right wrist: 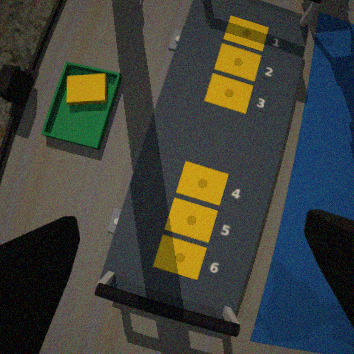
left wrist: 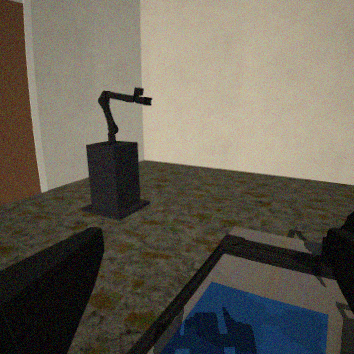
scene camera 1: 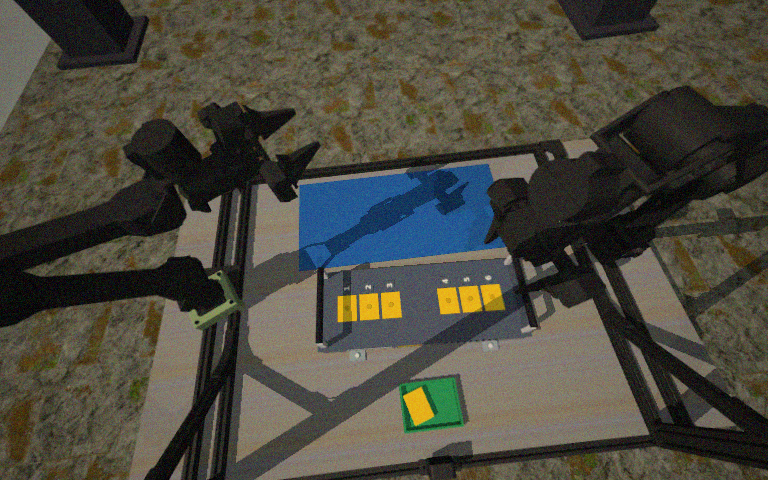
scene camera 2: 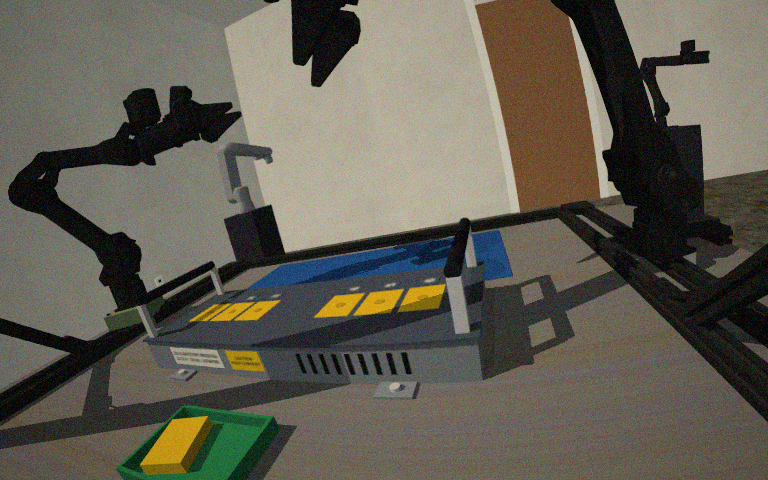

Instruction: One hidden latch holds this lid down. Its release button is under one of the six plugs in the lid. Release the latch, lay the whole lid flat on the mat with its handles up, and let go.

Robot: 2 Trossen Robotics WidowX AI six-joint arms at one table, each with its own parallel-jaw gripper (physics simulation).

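The dark grey lid sits on its grey box. Yellow plugs 1 to 3 and 4 to 6 sit in it in two groups of three. A black-barred handle stands at the left end and another handle at the right. The blue mat lies behind the box. My right gripper is open and empty, high above the lid's right part. My left gripper is open and empty, raised near the mat's back left. No button shows.
A green tray in front of the box holds a loose yellow block. Small metal tabs stick out at the box's front foot. Black frame rails edge the table.
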